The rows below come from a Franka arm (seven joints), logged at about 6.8 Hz.
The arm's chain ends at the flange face. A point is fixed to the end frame.
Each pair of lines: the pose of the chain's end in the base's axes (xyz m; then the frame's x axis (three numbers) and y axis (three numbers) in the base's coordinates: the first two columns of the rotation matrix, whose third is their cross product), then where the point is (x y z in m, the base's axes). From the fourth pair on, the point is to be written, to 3 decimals.
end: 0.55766, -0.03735, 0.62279, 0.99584, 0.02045, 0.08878, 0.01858, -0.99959, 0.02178
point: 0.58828 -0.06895 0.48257
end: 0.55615, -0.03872, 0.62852, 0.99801, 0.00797, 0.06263, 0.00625, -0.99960, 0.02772
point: 0.58268 -0.07157 0.48775
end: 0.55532, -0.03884, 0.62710, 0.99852, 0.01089, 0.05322, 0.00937, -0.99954, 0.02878
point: 0.58062 -0.07178 0.48613
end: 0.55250, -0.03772, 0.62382, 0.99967, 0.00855, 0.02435, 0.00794, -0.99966, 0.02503
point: 0.574 -0.070 0.482
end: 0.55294, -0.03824, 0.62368, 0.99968, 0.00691, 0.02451, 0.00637, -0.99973, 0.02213
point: 0.574 -0.070 0.482
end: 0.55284, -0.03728, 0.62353, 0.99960, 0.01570, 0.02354, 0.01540, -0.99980, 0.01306
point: 0.574 -0.068 0.481
